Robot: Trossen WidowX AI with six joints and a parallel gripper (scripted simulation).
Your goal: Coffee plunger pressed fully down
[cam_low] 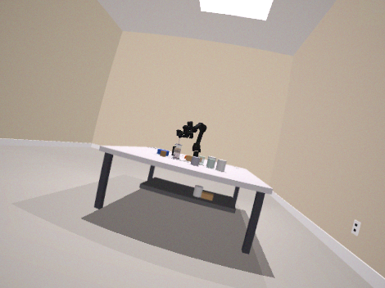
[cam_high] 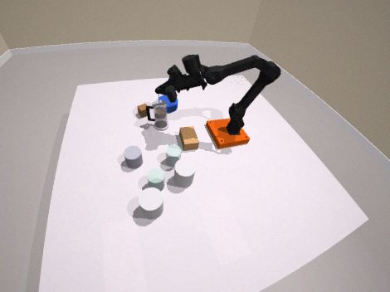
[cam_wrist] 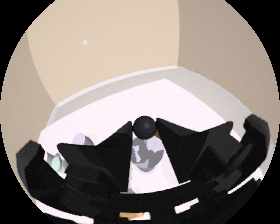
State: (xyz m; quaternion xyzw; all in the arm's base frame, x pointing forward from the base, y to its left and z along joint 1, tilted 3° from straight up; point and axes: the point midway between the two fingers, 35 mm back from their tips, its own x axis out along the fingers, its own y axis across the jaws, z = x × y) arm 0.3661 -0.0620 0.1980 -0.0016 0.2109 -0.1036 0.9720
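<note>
Now: the coffee press 110 mm below my gripper tip. Also, from my gripper tip: blue disc 60 mm behind, 160 mm to the right, 190 mm below; small brown cube 80 mm ahead, 90 mm to the right, 190 mm below.
</note>
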